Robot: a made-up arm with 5 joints. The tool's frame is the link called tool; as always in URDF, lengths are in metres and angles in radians. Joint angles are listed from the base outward.
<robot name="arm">
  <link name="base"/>
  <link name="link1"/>
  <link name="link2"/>
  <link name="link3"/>
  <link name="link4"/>
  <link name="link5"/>
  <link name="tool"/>
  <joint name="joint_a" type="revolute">
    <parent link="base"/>
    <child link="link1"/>
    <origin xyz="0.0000 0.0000 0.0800"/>
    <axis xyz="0 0 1"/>
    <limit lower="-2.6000" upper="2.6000"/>
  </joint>
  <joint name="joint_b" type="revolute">
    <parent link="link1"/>
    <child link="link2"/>
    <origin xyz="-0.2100 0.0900 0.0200"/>
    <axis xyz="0 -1 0"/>
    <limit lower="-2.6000" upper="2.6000"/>
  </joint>
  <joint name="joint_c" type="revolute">
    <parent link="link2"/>
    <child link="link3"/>
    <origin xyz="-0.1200 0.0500 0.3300"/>
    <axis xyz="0 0 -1"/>
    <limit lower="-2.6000" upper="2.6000"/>
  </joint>
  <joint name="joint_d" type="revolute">
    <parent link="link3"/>
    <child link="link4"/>
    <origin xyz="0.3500 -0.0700 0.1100"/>
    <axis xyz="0 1 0"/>
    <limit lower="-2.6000" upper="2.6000"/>
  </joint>
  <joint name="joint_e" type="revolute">
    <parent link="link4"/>
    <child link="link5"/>
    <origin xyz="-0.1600 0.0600 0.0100"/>
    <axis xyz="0 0 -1"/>
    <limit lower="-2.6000" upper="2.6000"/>
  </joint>
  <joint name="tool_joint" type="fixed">
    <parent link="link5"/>
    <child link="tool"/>
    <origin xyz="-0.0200 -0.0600 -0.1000"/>
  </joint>
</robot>
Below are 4 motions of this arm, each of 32 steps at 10 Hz.
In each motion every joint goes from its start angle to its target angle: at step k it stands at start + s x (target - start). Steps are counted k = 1, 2, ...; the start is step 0. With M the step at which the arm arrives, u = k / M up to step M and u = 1 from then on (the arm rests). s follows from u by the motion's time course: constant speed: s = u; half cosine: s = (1 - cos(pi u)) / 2; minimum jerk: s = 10 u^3 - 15 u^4 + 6 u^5.
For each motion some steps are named. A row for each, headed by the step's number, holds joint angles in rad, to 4 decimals.
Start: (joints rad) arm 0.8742 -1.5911 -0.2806 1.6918 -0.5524
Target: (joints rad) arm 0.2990 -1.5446 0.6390 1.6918 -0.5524
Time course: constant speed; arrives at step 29
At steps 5, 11, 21, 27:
5: 0.7750 -1.5831 -0.1220 1.6918 -0.5524
11: 0.6560 -1.5735 0.0682 1.6918 -0.5524
21: 0.4577 -1.5574 0.3853 1.6918 -0.5524
27: 0.3387 -1.5478 0.5756 1.6918 -0.5524

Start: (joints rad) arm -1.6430 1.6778 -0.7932 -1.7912 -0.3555
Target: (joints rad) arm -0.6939 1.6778 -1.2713 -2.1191 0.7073
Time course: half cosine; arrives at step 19
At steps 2, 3, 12, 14, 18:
2: -1.6173 1.6778 -0.8062 -1.8001 -0.3267
3: -1.5858 1.6778 -0.8220 -1.8110 -0.2915
12: -0.9778 1.6778 -1.1283 -2.0210 0.3894
14: -0.8470 1.6778 -1.1942 -2.0662 0.5358
18: -0.7004 1.6778 -1.2680 -2.1169 0.7001

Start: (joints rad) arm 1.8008 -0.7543 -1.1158 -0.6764 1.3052
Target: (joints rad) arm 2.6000 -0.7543 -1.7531 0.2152 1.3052
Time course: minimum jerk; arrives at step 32
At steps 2, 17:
2: 1.8026 -0.7543 -1.1172 -0.6744 1.3052
17: 2.2471 -0.7543 -1.4717 -0.1785 1.3052

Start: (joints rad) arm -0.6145 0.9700 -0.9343 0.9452 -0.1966
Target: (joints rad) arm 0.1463 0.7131 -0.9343 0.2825 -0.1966
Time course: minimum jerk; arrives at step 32
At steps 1, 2, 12, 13, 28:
1: -0.6143 0.9699 -0.9343 0.9450 -0.1966
2: -0.6128 0.9694 -0.9343 0.9437 -0.1966
12: -0.4051 0.8993 -0.9343 0.7628 -0.1966
13: -0.3647 0.8857 -0.9343 0.7276 -0.1966
28: 0.1341 0.7172 -0.9343 0.2931 -0.1966

